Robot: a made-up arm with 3 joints. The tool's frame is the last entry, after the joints.
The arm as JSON. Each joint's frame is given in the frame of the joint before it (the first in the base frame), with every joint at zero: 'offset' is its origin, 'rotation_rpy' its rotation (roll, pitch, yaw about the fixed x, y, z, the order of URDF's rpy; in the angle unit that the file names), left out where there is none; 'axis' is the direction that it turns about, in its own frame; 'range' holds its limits. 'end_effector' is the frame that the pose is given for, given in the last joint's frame.
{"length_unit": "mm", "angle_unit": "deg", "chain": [
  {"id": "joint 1", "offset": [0.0, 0.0, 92.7], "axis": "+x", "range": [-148.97, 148.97]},
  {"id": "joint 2", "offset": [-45.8, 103.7, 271.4], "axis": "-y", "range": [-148.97, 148.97]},
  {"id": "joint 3", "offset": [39.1, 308.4, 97.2], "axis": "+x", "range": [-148.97, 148.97]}
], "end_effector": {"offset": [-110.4, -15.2, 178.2]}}
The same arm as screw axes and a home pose.
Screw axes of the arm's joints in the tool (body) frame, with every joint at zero. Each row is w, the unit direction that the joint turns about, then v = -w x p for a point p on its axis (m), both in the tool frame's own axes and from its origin. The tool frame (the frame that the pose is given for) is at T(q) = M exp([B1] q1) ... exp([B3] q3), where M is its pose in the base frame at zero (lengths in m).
B1 = (1, 0, 0, 0, -0.5468, 0.3969)
B2 = (0, -1, 0, -0.2754, 0, -0.0713)
B3 = (1, 0, 0, 0, -0.1782, -0.0152)
M: xyz -0.1171 0.3969 0.6395 (m) quaternion w x y z 1 0 0 0
Joint limits (rad, base to tool): -2.6..2.6 -2.6..2.6 -2.6..2.6

